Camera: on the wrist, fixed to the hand. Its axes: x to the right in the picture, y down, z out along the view.
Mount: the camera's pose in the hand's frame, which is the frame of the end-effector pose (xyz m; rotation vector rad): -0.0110 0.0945 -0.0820 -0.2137 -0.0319 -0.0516
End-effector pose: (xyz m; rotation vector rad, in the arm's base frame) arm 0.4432 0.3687 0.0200 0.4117 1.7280 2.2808
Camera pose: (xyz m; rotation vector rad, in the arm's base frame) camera 0.4205 0.2664 0.0892 0.3533 1.4430 2.3759
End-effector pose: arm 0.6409 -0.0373 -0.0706 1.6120 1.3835 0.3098
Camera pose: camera 0.6385 0.0022 0.0486 1.3982 1.3187 0.3862
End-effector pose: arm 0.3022 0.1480 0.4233 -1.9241 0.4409 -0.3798
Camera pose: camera 0.2430 0.0533 0.3659 -2.1495 0.4254 -0.3462
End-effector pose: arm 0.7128 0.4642 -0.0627 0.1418 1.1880 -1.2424
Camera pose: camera 0.7376 0.5621 -0.1374 -0.0671 1.2949 -1.1498
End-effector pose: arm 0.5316 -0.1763 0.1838 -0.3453 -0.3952 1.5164
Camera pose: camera 0.4848 -0.1825 0.0674 -0.4754 -0.5894 1.4339
